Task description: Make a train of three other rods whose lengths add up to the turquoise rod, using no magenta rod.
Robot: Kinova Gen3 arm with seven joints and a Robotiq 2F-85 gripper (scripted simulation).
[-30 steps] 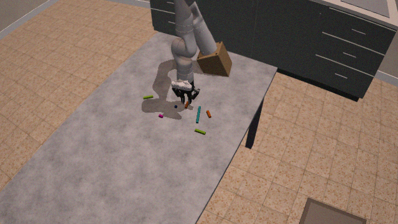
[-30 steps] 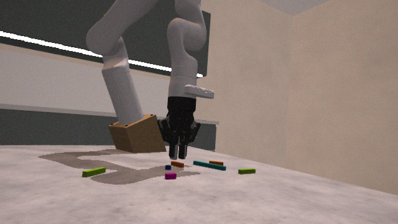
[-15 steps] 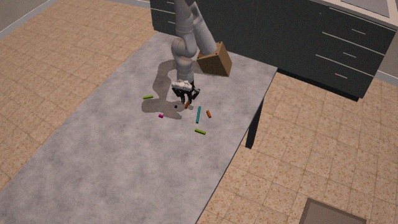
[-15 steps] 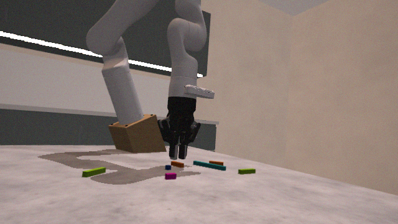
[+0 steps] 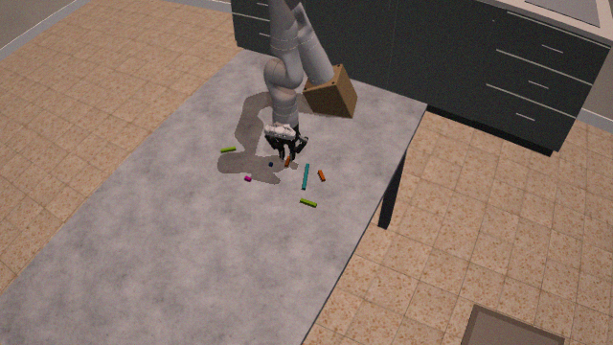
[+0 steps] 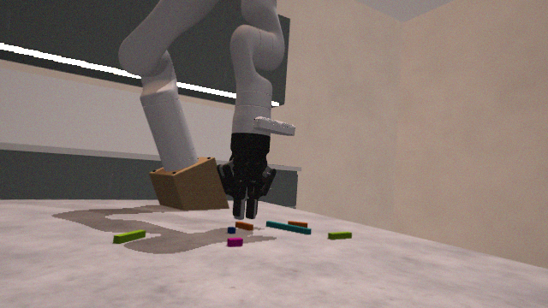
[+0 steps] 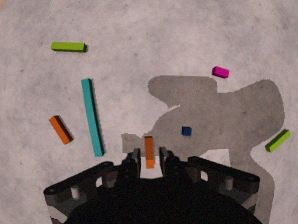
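Now: the blue rod 5 cm to the right of my hand, 3 cm below it and 3 cm ahead of it. Also, from my hand: turquoise rod 7 cm to the left, 4 cm ahead, 3 cm below; then magenta rod 11 cm ahead, 9 cm to the right, 3 cm below.
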